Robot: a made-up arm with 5 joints.
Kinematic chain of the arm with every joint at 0, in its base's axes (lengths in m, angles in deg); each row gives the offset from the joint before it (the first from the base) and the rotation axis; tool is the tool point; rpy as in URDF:
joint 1: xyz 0.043 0 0.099 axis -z
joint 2: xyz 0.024 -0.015 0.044 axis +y
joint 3: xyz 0.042 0 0.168 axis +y
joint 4: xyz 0.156 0 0.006 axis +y
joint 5: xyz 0.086 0.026 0 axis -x
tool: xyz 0 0 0 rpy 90 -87.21 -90
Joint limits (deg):
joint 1: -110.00..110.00
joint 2: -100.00..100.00
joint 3: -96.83..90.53
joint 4: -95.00..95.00
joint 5: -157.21..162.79
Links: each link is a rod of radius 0.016 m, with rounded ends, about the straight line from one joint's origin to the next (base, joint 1, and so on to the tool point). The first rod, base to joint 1, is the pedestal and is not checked.
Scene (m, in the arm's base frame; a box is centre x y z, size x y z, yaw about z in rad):
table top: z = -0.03
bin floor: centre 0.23 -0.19 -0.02 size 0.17 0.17 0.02 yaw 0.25
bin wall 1: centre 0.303 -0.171 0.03 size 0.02 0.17 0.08 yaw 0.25
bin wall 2: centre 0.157 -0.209 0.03 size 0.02 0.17 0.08 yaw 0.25
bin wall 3: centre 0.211 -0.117 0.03 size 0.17 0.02 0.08 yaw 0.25
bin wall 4: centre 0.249 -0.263 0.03 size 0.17 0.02 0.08 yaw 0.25
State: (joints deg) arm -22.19 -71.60 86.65 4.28 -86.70
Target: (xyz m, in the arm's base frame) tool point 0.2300 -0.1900 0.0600
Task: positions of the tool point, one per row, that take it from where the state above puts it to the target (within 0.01 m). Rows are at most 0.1 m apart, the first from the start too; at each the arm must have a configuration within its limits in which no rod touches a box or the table.
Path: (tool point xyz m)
1: 0.1685 0.0384 0.1809
2: 0.1976 0.0169 0.1821
3: 0.2248 -0.0138 0.1750
4: 0.2454 -0.0535 0.1590
5: 0.2549 -0.0994 0.1340
6: 0.2501 -0.1468 0.1006
7: 0.2300 -0.1900 0.0600

